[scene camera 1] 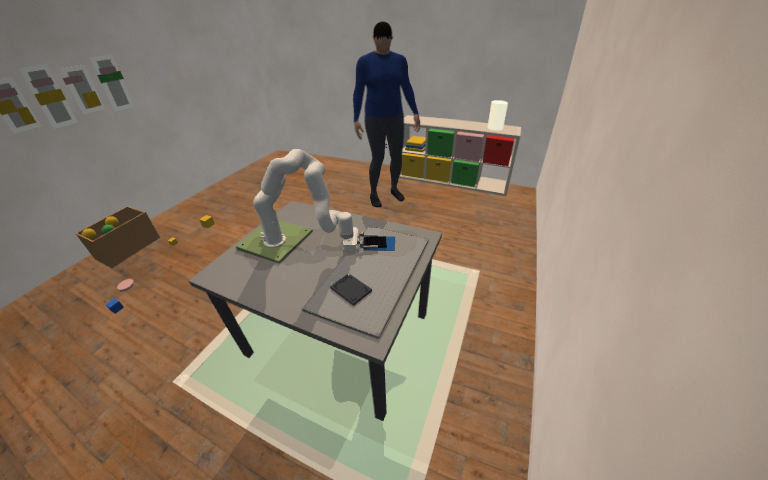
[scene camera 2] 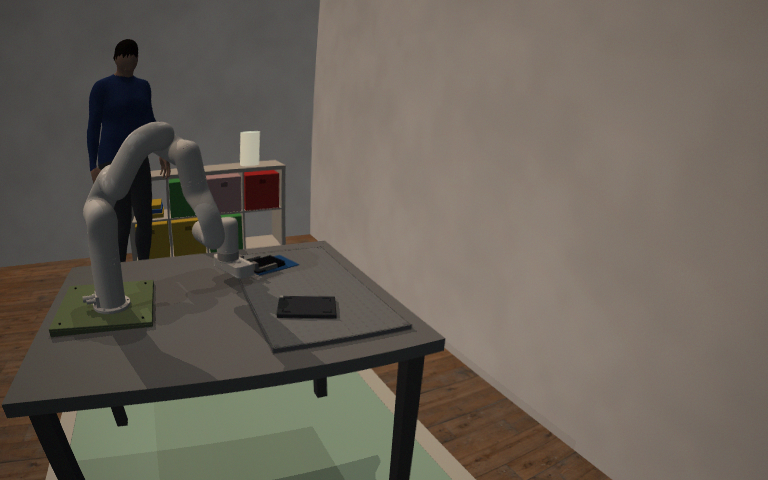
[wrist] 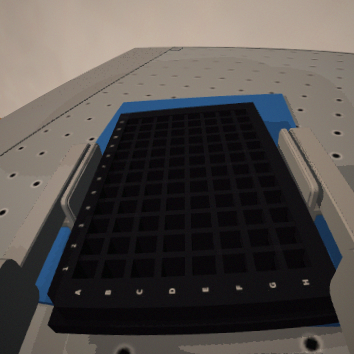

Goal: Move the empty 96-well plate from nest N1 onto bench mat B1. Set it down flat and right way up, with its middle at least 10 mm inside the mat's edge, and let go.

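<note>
The black 96-well plate is right way up and looks level. Its wells look empty, and row letters A to H face the wrist camera. My gripper is shut on its two long sides. The plate is over the blue bench mat, which shows past its far end and along both sides. Whether the plate touches the mat or hangs just above it, I cannot tell. The dark nest, with raised corners, holds no plate.
The mat and nest are on a grey perforated board on the table. The arm's green base plate is at the left. A person stands behind the table.
</note>
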